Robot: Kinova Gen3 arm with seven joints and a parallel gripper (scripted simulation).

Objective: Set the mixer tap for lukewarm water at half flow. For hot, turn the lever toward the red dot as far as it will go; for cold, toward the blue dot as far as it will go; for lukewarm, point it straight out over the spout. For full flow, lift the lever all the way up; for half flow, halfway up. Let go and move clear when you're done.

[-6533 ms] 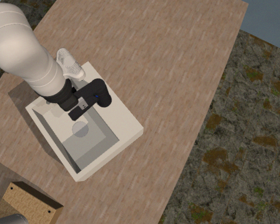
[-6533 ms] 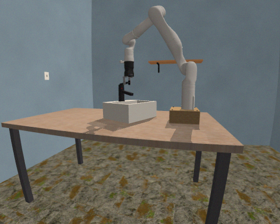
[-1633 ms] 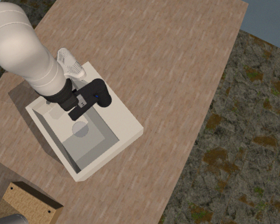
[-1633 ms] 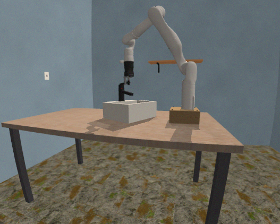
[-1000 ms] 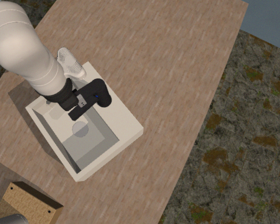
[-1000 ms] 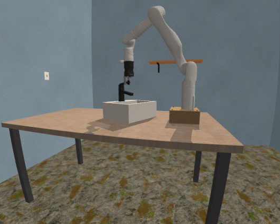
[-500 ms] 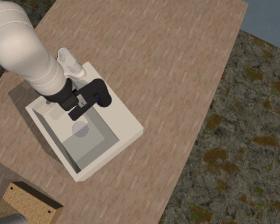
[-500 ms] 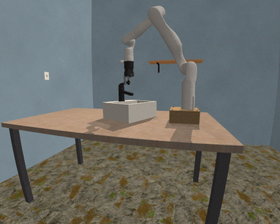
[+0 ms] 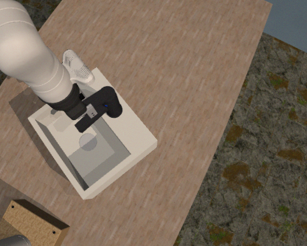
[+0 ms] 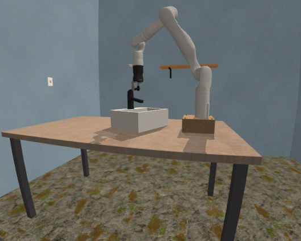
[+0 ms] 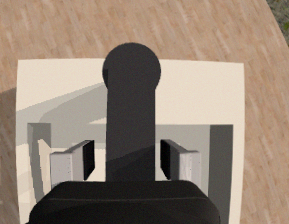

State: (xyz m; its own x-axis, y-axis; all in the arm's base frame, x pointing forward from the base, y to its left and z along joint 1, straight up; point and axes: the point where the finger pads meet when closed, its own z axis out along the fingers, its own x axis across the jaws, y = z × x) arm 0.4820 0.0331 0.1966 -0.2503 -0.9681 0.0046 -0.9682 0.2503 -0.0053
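Right now the lever is 2 cm ahead of my hand, 1 cm to the right of it and 1 cm below it. From my hand the other things lie so: white sink basin (5 cm behind, 1 cm to the left, 25 cm below); black mixer tap (4 cm ahead, 1 cm to the right, 6 cm below).
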